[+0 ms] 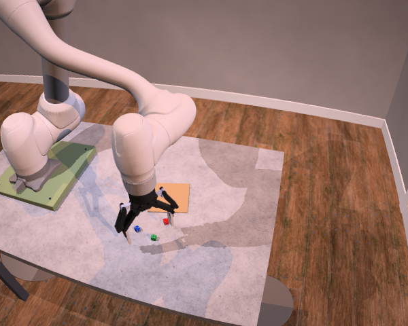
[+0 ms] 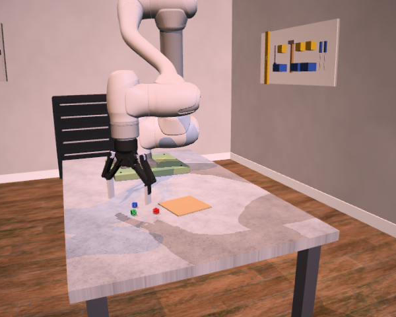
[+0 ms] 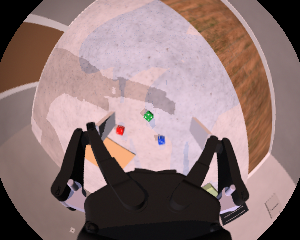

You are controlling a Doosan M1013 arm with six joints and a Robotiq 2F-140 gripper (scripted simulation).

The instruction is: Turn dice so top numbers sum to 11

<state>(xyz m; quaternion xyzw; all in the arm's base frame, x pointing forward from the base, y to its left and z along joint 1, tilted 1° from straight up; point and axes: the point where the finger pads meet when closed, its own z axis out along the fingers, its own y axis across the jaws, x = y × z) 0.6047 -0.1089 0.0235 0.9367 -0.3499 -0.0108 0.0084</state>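
The green die is 50 mm below my hand and 10 mm to the left of it. From my hand the other things lie so: red die 90 mm to the left, 50 mm below, 10 mm ahead; then orange mat 200 mm to the left, 60 mm below, 20 mm behind; then blue die 70 mm behind, 50 mm below, 20 mm to the left.
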